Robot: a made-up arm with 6 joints.
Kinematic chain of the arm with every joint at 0, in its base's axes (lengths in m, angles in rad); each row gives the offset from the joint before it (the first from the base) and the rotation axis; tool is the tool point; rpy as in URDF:
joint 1: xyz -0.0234 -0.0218 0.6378 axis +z
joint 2: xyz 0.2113 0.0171 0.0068 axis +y
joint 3: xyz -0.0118 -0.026 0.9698 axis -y
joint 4: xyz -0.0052 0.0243 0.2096 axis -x
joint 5: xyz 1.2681 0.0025 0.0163 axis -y
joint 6: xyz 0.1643 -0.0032 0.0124 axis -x
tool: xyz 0.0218 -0.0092 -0.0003 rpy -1.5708 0 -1.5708
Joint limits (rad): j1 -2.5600..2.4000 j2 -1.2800..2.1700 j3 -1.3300..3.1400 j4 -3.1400..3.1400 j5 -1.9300..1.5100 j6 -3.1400..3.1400
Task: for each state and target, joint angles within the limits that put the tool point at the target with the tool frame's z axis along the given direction. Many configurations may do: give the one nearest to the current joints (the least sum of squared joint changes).
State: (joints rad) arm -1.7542 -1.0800 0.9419 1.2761 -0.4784 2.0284
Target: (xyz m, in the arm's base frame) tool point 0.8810 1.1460 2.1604 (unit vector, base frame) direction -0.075 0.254 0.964
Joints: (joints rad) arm -2.2289 -1.2767 0.7102 0.7140 -0.3341 2.0255
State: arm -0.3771 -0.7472 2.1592 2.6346 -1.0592 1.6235
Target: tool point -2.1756 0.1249 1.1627 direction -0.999 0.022 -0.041
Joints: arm -0.0622 -1.2328 1.6045 3.0236 -0.3476 1.6285
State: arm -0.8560 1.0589 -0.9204 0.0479 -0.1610 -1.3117
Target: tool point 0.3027 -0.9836 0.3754 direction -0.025 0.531 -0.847
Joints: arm -1.2773 0.1975 -0.9558 -0.1578 -0.9702 -1.3123
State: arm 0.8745 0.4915 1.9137 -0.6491 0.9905 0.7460
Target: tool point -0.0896 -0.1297 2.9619 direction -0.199 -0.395 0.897
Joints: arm 0.5247 0.2061 1.9516 -0.8597 0.3253 0.7307
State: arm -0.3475 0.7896 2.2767 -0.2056 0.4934 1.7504
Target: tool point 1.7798 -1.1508 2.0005 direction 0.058 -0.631 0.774
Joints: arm -0.5103 1.1894 1.7294 -0.8282 0.7877 1.7516
